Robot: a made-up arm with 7 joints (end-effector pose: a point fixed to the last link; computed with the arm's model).
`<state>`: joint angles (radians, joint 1 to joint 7).
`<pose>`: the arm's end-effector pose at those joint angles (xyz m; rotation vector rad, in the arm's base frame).
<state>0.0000 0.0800 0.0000 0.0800 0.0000 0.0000 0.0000</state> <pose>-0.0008 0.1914 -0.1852 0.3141 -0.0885 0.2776</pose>
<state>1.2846 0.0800 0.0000 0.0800 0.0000 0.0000 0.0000</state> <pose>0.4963 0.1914 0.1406 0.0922 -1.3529 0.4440</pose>
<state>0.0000 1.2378 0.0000 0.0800 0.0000 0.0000 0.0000</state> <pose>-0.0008 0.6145 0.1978 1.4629 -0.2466 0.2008</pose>
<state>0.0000 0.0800 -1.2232 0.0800 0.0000 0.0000 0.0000</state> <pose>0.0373 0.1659 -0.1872 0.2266 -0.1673 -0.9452</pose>
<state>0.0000 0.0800 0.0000 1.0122 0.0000 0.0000 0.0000</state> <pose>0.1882 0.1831 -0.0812 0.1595 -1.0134 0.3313</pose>
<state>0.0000 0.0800 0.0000 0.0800 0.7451 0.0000 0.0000</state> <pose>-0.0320 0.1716 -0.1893 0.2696 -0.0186 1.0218</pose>
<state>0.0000 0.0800 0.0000 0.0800 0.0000 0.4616 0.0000</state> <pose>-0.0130 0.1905 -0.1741 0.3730 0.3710 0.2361</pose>
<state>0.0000 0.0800 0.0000 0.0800 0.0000 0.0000 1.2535</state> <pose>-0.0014 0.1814 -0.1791 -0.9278 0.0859 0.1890</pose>
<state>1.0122 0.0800 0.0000 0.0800 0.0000 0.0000 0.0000</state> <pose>0.4336 0.1914 0.0214 0.1473 -1.0851 0.4153</pose>
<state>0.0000 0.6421 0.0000 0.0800 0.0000 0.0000 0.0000</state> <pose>-0.0008 0.4535 -0.0625 0.8721 -0.1666 0.2490</pose>
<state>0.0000 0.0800 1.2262 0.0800 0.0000 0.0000 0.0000</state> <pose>-0.0379 0.1643 -0.1873 0.3236 0.0189 1.5047</pose>
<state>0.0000 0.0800 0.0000 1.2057 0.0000 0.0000 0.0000</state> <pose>0.2106 0.1798 -0.0407 0.1212 -1.2048 0.3371</pose>
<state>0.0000 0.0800 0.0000 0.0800 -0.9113 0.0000 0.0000</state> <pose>0.0424 0.1798 -0.1826 0.3271 -0.1598 -0.6353</pose>
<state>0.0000 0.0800 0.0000 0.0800 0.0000 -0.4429 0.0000</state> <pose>0.0144 0.1918 -0.1896 0.2466 -0.5285 0.3082</pose>
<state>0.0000 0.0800 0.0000 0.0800 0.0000 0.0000 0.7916</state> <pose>-0.0011 0.1841 -0.1828 -0.4709 0.0203 0.2297</pose>
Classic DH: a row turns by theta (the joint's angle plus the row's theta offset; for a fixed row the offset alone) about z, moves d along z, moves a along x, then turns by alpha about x. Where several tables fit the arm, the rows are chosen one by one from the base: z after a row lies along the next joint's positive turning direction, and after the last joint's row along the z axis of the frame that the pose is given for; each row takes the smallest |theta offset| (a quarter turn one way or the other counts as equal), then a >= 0, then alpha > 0; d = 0 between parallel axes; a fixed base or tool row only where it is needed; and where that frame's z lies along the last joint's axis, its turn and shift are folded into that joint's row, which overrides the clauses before.
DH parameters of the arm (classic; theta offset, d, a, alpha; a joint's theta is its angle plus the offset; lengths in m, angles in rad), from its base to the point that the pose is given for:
base (fixed): 0 0.31 0.03 1.5708
joint 1: 1.5708 -0.11 0.02 1.5708
joint 2: 1.5708 -0.03 0 1.5708
joint 3: -1.5708 -0.28 0.01 -1.5708
joint 4: 0 0.01 0 1.5708
joint 5: 0 -0.21 -0.01 1.5708
joint 6: -1.5708 0.05 0.02 -1.5708
joint 7: 1.3284 0.0197 0.0024 -1.6056
tool (fixed): 1.8386 -0.0097 0 0

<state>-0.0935 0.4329 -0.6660 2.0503 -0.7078 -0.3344 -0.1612</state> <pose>0.1541 0.0805 0.1535 -0.1556 -2.3002 -0.7755</pose>
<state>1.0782 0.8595 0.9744 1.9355 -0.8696 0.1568 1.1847</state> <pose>0.0230 0.3603 0.3804 1.5568 -1.8010 0.3149</pose>
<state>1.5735 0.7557 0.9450 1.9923 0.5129 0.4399 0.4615</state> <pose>0.0455 0.3980 0.3896 -0.0892 2.6825 -0.4444</pose>
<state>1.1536 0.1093 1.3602 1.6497 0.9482 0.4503 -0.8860</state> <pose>0.2846 0.3593 0.2060 -0.9945 -1.0744 2.6794</pose>
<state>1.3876 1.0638 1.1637 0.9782 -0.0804 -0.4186 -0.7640</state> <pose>0.0365 0.5643 0.3136 -0.6658 1.1986 -1.8163</pose>
